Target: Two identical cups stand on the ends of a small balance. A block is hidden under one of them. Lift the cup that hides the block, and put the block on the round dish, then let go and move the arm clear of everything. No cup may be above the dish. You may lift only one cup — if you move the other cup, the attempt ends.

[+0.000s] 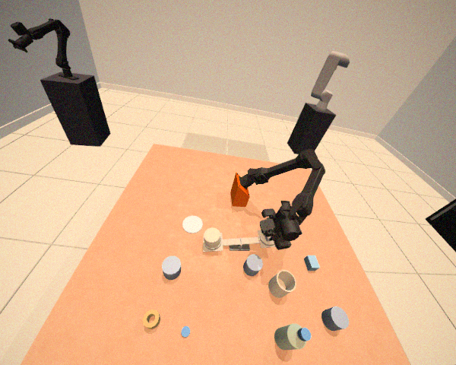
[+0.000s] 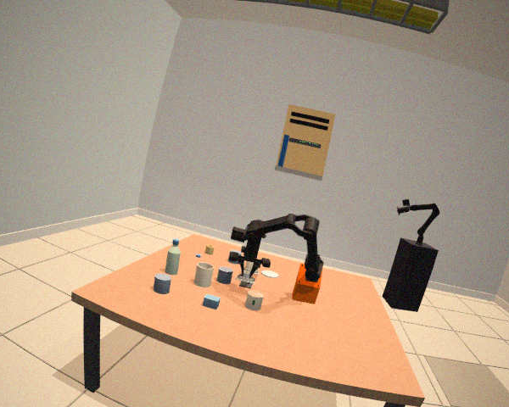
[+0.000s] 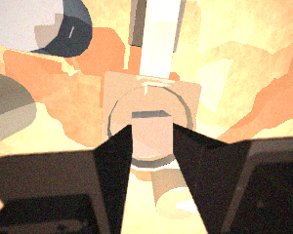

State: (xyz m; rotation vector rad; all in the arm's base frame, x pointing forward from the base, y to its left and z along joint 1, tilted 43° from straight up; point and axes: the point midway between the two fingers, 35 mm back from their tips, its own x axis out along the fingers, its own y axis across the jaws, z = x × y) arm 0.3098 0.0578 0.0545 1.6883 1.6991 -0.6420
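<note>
Now: gripper tip 120 mm past the white round dish, 350 mm to the left of it and 80 mm above it. From my gripper tip the other things lie so: pale block (right at my gripper tip); then green bottle (360 mm ahead, 20 mm to the right, 30 mm above); then blue block (110 mm ahead, 210 mm to the left, 60 mm below).
</note>
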